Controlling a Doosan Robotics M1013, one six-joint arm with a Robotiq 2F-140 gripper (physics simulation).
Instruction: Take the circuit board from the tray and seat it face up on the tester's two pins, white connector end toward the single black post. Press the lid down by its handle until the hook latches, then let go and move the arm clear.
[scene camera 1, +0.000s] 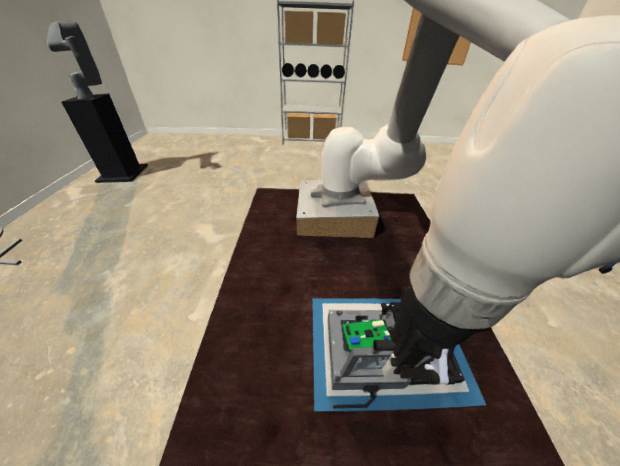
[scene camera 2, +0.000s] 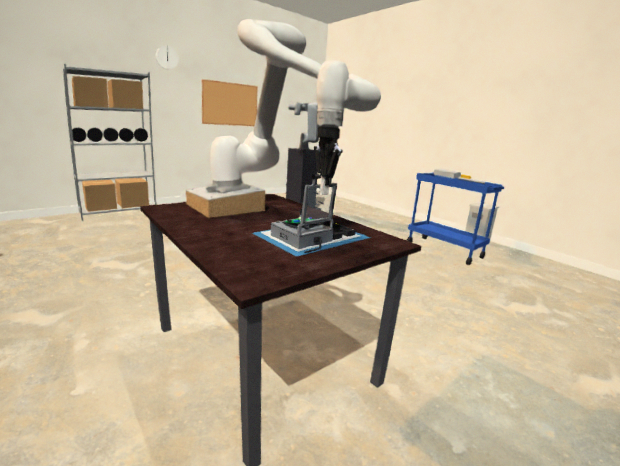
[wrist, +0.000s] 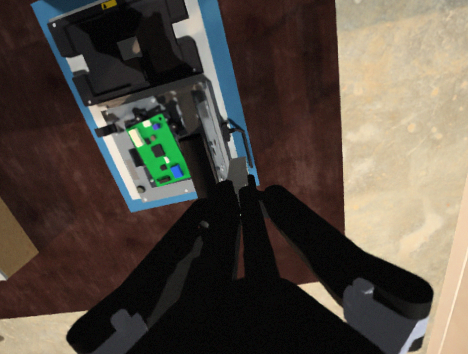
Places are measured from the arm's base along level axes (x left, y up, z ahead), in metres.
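Where they show: gripper, between the fingertips: (scene camera 1: 390, 373) (scene camera 2: 324, 194) (wrist: 240, 169); arm's base, origin of its link: (scene camera 1: 340, 194) (scene camera 2: 228, 188).
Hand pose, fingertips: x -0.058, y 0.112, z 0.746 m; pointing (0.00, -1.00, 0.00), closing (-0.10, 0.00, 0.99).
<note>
Things, the pixels of their centre, and the offset from my fingertips. "spot": a spot on its surface instead. Level surfaces: height alone.
- green circuit board, middle of its body: (wrist: 158, 153) (scene camera 1: 367, 333) (scene camera 2: 300, 219) dx +0.020, dy -0.130, dz -0.135 m
- grey tester, a spot on its surface: (wrist: 167, 192) spot: dx -0.057, dy -0.151, dz -0.162 m
- white connector, middle of its body: (wrist: 136, 137) dx +0.055, dy -0.133, dz -0.158 m
- tester's lid, middle of its body: (wrist: 207, 162) (scene camera 1: 387, 357) (scene camera 2: 318, 198) dx +0.011, dy -0.023, dz -0.035 m
- black tray, a spot on its surface: (wrist: 62, 44) spot: dx +0.229, dy -0.183, dz -0.231 m
- blue-and-white mat, height of its surface: dy -0.209 m
- dark table, height of its surface: dy -0.211 m
- black bent lever, a spot on its surface: (wrist: 245, 140) (scene camera 1: 358, 406) spot: dx -0.020, dy -0.204, dz +0.003 m
The green circuit board (scene camera 1: 366, 333) (scene camera 2: 298, 220) (wrist: 159, 150) lies face up on the grey tester (scene camera 1: 336, 345) (scene camera 2: 290, 235) (wrist: 167, 192); its pins and the single black post cannot be made out clearly. The white connector (wrist: 135, 137) is at one end. The tester's lid (scene camera 1: 346, 368) (scene camera 2: 304, 205) (wrist: 212, 127) stands steeply raised beside the board, with a dark handle-like block (scene camera 1: 384, 345) (wrist: 199, 162) on it. My gripper (scene camera 1: 392, 367) (scene camera 2: 325, 189) (wrist: 240, 169) is shut and empty, its tips close to the raised lid's upper part. Contact cannot be told. The hook's latch is unclear.
The black tray (wrist: 62, 44) sits beside the tester, with no board visible in it. Both are on a blue-and-white mat (scene camera 1: 320, 403) (scene camera 2: 295, 251) (wrist: 130, 204) on the dark table (scene camera 1: 260, 350) (scene camera 2: 210, 245). A black bent lever (scene camera 1: 353, 404) (wrist: 245, 140) sticks out from the tester.
</note>
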